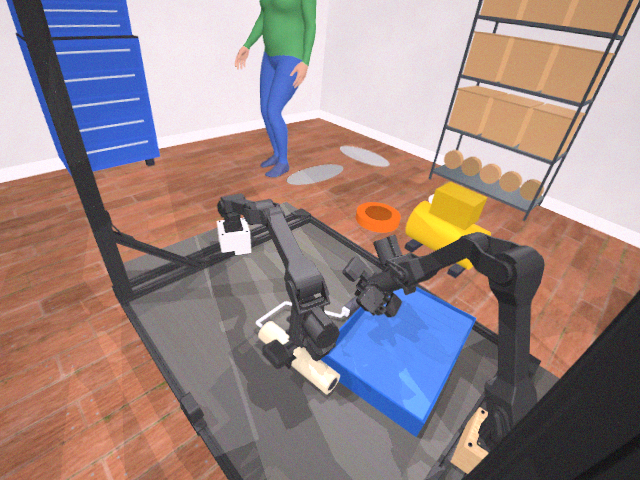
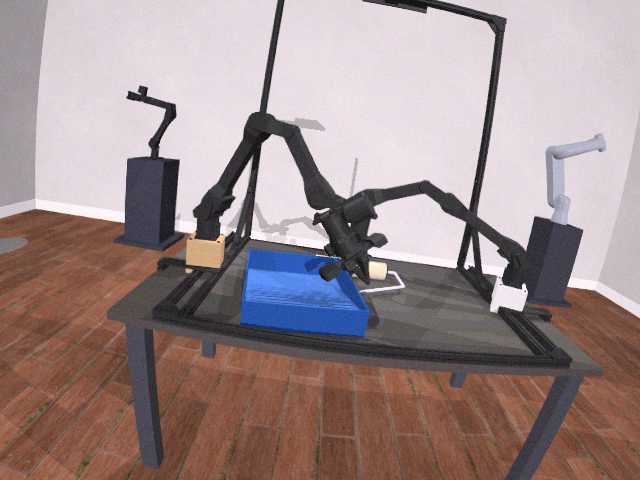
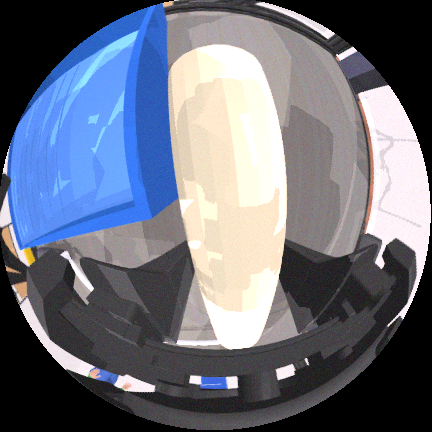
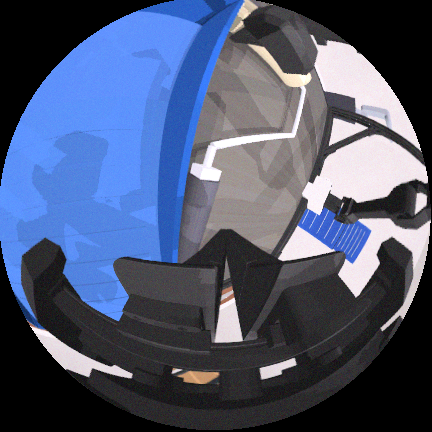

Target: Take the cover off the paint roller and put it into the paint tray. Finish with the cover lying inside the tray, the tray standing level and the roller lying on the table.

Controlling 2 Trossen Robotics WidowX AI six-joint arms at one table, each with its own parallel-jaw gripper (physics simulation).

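Places are measured from the left arm's base along level axes (x back, y right, z up), in metres.
Pixels of known places: left gripper, fingertip midpoint: [image 1: 297, 362] [image 2: 348, 273] [image 3: 233, 240]; right gripper, fingertip midpoint: [image 1: 355, 293] [image 2: 368, 284] [image 4: 225, 234]; left arm's base at its link origin: [image 1: 233, 226] [image 2: 512, 284] [image 4: 325, 199]; right arm's base at its link origin: [image 1: 496, 441] [image 2: 206, 237].
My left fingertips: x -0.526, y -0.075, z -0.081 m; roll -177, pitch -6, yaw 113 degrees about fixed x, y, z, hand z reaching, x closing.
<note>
For each thing: its top centre in the pictures, then the offset to it from my left fingertips. "*": a spot on its surface instead. Level surfaces: height alone.
- cream roller cover at its top centre: [image 3: 250, 294] [image 1: 297, 348] [image 2: 351, 259] dy -0.001, dx +0.004, dz +0.051 m
- grey table at its surface level: dz -0.006 m
- blue paint tray at its top centre: [image 2: 299, 275] [image 1: 404, 333] dy -0.281, dx -0.038, dz +0.059 m
- grey handle at a spot on its surface: [image 4: 195, 201] [image 1: 354, 305] * dy -0.209, dx +0.114, dz +0.027 m
The cream roller cover [image 1: 319, 374] [image 2: 378, 270] [image 3: 229, 181] lies on the grey table [image 1: 199, 305], just left of the blue paint tray [image 1: 404, 362] [image 2: 294, 295] [image 3: 80, 141] [image 4: 80, 141]. My left gripper [image 1: 296, 352] [image 3: 233, 240] is shut on the cover near its middle. The roller's white wire frame [image 1: 270, 314] [image 2: 390, 287] [image 4: 257, 138] runs from the cover to the grey handle [image 1: 350, 305] [image 4: 195, 201], which lies against the tray's wall. My right gripper [image 1: 361, 300] [image 4: 225, 234] is shut and empty, with its tips beside the handle at the tray's edge. The tray stands level and holds nothing.
Black rails [image 1: 175, 276] edge the table. The left arm's white base [image 1: 233, 236] stands at the back, the right arm's tan base [image 1: 470, 440] at the front right. On the floor beyond are a person [image 1: 285, 71], an orange ring [image 1: 378, 216], a yellow machine [image 1: 447, 214] and a shelf rack [image 1: 458, 90].
</note>
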